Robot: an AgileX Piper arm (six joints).
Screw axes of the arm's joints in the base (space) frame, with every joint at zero. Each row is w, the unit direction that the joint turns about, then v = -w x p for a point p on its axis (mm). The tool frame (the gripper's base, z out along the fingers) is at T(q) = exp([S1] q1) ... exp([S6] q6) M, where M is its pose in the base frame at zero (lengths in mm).
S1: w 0 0 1 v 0 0 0
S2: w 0 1 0 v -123 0 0
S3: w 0 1 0 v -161.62 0 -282.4
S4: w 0.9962 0 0.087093 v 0 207.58 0
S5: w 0 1 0 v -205.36 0 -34.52
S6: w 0.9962 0 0.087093 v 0 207.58 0
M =
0.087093 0 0.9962 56.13
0 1 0 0
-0.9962 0 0.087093 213.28
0 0 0 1
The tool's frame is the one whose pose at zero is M.
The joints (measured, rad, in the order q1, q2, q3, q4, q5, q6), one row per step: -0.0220 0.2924 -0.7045 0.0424 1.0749 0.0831; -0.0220 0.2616 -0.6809 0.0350 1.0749 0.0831; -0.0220 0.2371 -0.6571 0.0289 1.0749 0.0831; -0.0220 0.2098 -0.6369 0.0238 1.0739 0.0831; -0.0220 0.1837 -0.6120 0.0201 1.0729 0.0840; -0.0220 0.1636 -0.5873 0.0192 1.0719 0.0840; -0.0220 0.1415 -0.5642 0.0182 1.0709 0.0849; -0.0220 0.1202 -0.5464 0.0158 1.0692 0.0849; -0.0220 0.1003 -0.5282 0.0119 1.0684 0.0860; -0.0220 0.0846 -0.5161 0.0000 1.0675 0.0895
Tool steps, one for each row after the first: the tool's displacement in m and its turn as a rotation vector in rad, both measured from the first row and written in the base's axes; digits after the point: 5 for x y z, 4 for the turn. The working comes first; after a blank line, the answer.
Tool pose at each row, in the base's axes (x y z in m, rotation vector in rad; the steps are taken from these numbers as rounded here): 0.02669 0.00281 0.33127 0.1127 2.1439 0.0874; 0.02251 0.00231 0.32527 0.1122 2.1367 0.0785; 0.01982 0.00188 0.31898 0.1122 2.1360 0.0711; 0.01647 0.00154 0.31379 0.1117 2.1279 0.0650; 0.01397 0.00130 0.30717 0.1125 2.1256 0.0611; 0.01271 0.00125 0.30048 0.1128 2.1292 0.0599; 0.01106 0.00121 0.29423 0.1138 2.1292 0.0592; 0.00921 0.00106 0.28950 0.1135 2.1240 0.0564; 0.00770 0.00078 0.28454 0.1146 2.1214 0.0524; 0.00637 -0.00014 0.28127 0.1181 2.1166 0.0401

-0.00418 -0.00050 -0.00600 -0.0066 -0.0071 -0.0036; -0.00687 -0.00093 -0.01229 -0.0120 -0.0077 -0.0065; -0.01022 -0.00127 -0.01748 -0.0166 -0.0157 -0.0091; -0.01272 -0.00151 -0.02410 -0.0191 -0.0178 -0.0113; -0.01398 -0.00156 -0.03079 -0.0198 -0.0142 -0.0118; -0.01563 -0.00160 -0.03704 -0.0199 -0.0141 -0.0128; -0.01748 -0.00175 -0.04177 -0.0221 -0.0193 -0.0140; -0.01899 -0.00203 -0.04673 -0.0246 -0.0217 -0.0165; -0.02032 -0.00295 -0.05000 -0.0321 -0.0260 -0.0242
